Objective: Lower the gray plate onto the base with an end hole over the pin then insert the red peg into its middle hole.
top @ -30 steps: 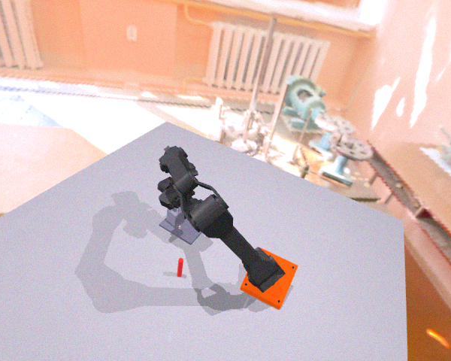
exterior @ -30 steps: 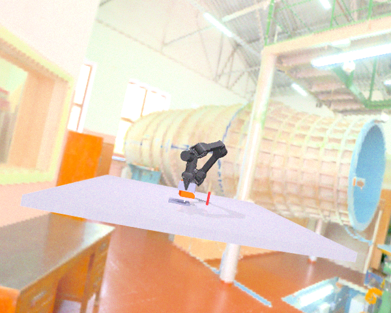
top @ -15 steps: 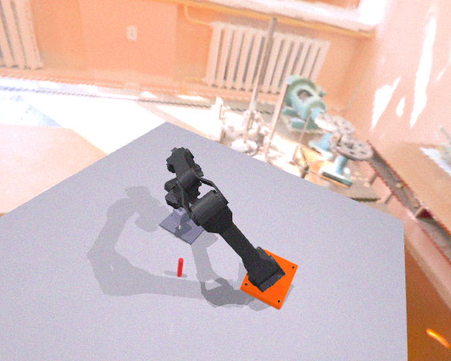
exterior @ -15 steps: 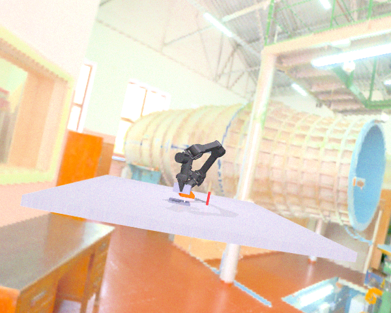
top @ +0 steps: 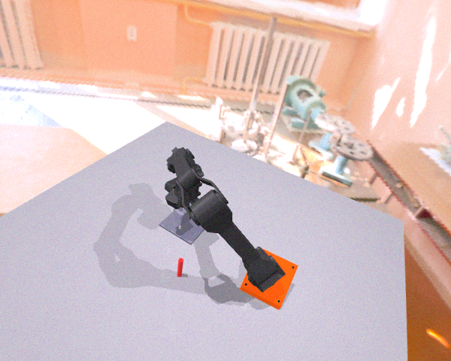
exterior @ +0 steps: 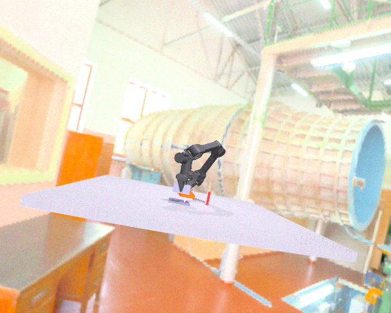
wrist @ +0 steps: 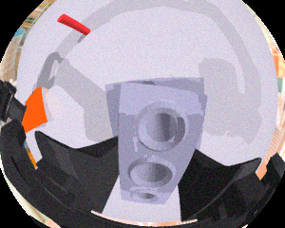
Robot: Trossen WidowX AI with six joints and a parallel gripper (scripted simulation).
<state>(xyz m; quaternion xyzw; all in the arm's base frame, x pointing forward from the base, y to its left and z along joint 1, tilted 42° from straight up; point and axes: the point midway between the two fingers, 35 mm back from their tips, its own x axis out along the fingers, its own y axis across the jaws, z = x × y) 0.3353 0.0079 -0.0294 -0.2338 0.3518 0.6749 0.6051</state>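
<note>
My gripper tip is now 10 mm to the right of the base and 50 mm above it. From my gripper tip the other things lie so: gray plate 30 mm above; then red peg 120 mm behind, 160 mm to the left, 20 mm below.
</note>
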